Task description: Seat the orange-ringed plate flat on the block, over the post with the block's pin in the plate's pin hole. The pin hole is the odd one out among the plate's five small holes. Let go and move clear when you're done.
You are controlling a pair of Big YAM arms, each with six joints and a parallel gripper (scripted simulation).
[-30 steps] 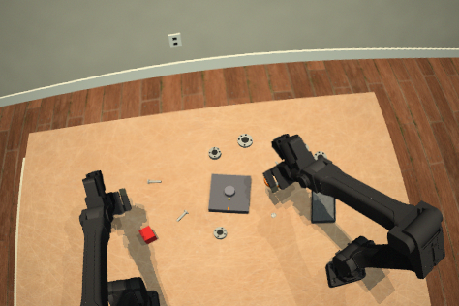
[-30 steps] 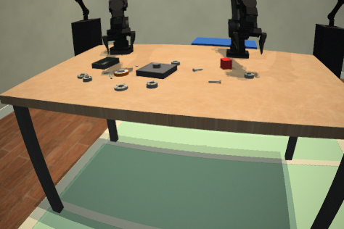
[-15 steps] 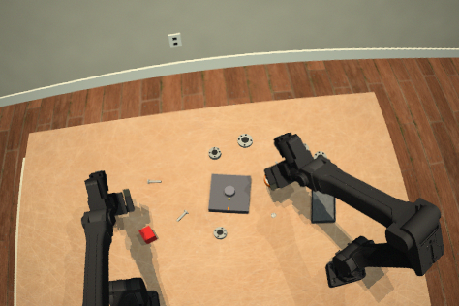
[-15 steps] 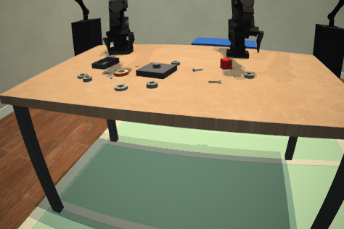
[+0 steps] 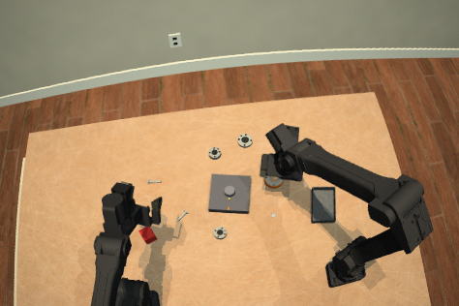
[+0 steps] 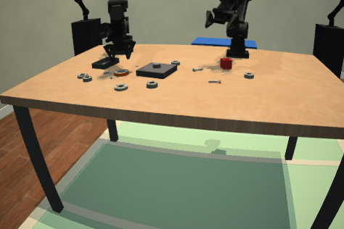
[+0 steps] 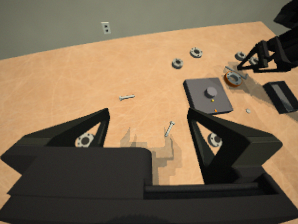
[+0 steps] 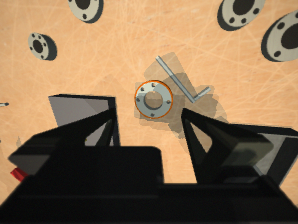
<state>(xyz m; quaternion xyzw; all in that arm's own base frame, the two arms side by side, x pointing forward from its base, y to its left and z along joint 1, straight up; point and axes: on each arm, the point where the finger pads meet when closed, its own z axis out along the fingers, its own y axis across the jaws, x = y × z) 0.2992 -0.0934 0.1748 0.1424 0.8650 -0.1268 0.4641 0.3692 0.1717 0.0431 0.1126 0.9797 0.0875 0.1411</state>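
Now: the l-shaped key 6 cm to the right of my right hand, 6 cm below it and 2 cm ahead of it. From my right hand the other things lie so: red cube 43 cm to the left, 14 cm behind, 5 cm below; dark grey block 16 cm to the left, 5 cm behind, 4 cm below; dark tray 14 cm to the right, 12 cm behind, 6 cm below.
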